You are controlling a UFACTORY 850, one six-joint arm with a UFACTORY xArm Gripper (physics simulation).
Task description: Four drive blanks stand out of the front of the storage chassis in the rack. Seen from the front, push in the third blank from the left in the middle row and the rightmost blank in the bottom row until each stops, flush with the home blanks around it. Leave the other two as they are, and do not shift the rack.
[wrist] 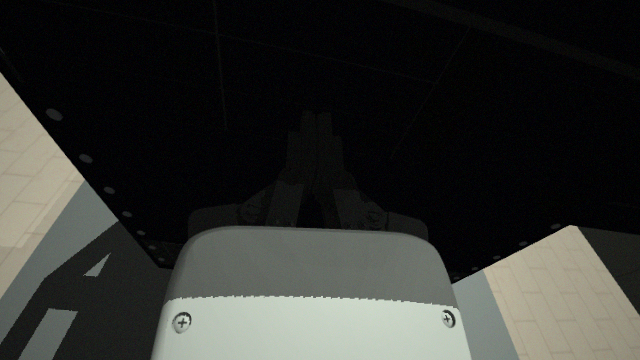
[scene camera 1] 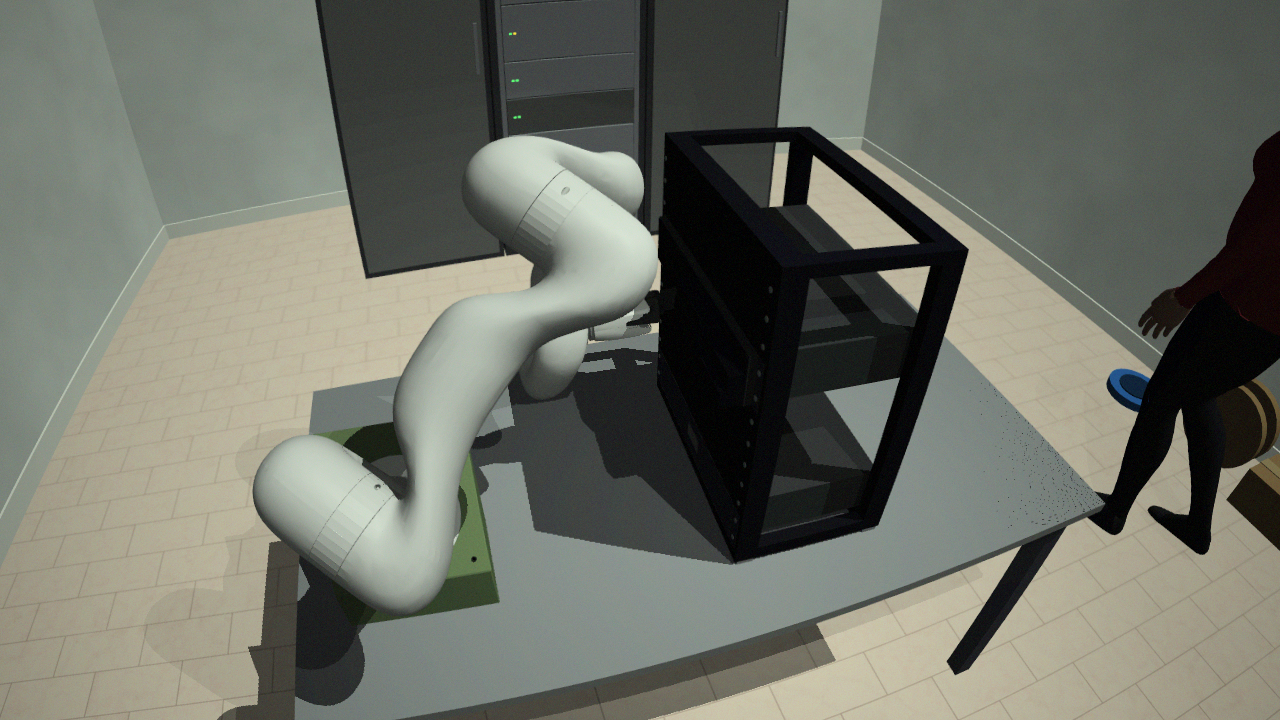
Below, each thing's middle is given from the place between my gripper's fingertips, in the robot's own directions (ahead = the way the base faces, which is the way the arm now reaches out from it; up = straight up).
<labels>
Right now my hand is 14 cm short of the black rack [scene camera 1: 773, 307], 7 cm above it and 6 cm to the left of it.
</labels>
